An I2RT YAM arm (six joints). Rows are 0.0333 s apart.
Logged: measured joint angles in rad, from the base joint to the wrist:
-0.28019, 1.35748, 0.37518, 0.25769, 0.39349, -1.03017
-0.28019, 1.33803, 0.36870, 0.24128, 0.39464, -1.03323
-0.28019, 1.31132, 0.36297, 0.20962, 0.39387, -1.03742
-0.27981, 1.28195, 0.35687, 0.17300, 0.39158, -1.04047
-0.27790, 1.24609, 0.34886, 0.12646, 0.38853, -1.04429
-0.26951, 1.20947, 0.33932, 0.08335, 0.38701, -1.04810
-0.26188, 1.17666, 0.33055, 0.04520, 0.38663, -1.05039
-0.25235, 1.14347, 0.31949, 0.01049, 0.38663, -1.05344
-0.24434, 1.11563, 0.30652, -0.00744, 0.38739, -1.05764
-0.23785, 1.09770, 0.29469, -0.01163, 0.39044, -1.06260
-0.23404, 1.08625, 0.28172, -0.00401, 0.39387, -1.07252
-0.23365, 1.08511, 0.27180, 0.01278, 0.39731, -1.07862
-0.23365, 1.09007, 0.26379, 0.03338, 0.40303, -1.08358
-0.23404, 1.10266, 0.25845, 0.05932, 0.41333, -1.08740
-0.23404, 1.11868, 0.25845, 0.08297, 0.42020, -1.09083
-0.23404, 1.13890, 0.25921, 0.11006, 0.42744, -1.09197
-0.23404, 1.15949, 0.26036, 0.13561, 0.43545, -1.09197
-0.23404, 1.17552, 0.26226, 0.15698, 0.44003, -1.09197
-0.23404, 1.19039, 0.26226, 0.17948, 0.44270, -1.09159
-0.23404, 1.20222, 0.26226, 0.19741, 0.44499, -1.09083
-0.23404, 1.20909, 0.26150, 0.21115, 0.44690, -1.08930
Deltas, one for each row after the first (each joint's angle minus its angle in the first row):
0.00000, -0.01945, -0.00648, -0.01641, 0.00115, -0.00306
0.00000, -0.04616, -0.01221, -0.04807, 0.00038, -0.00725
0.00038, -0.07553, -0.01831, -0.08469, -0.00191, -0.01030
0.00229, -0.11139, -0.02632, -0.13123, -0.00496, -0.01412
0.01068, -0.14801, -0.03586, -0.17434, -0.00648, -0.01793
0.01831, -0.18082, -0.04463, -0.21249, -0.00686, -0.02022
0.02784, -0.21401, -0.05569, -0.24720, -0.00686, -0.02327
0.03585, -0.24185, -0.06866, -0.26513, -0.00610, -0.02747
0.04234, -0.25978, -0.08049, -0.26932, -0.00305, -0.03243
0.04615, -0.27123, -0.09346, -0.26170, 0.00038, -0.04235
0.04654, -0.27237, -0.10338, -0.24491, 0.00382, -0.04845
0.04654, -0.26741, -0.11139, -0.22431, 0.00954, -0.05341
0.04615, -0.25482, -0.11673, -0.19837, 0.01984, -0.05723
0.04615, -0.23880, -0.11673, -0.17472, 0.02671, -0.06066
0.04615, -0.21858, -0.11597, -0.14763, 0.03395, -0.06180
0.04615, -0.19799, -0.11482, -0.12208, 0.04196, -0.06180
0.04615, -0.18196, -0.11292, -0.10071, 0.04654, -0.06180
0.04615, -0.16709, -0.11292, -0.07821, 0.04921, -0.06142
0.04615, -0.15526, -0.11292, -0.06028, 0.05150, -0.06066
0.04615, -0.14839, -0.11368, -0.04654, 0.05341, -0.05913

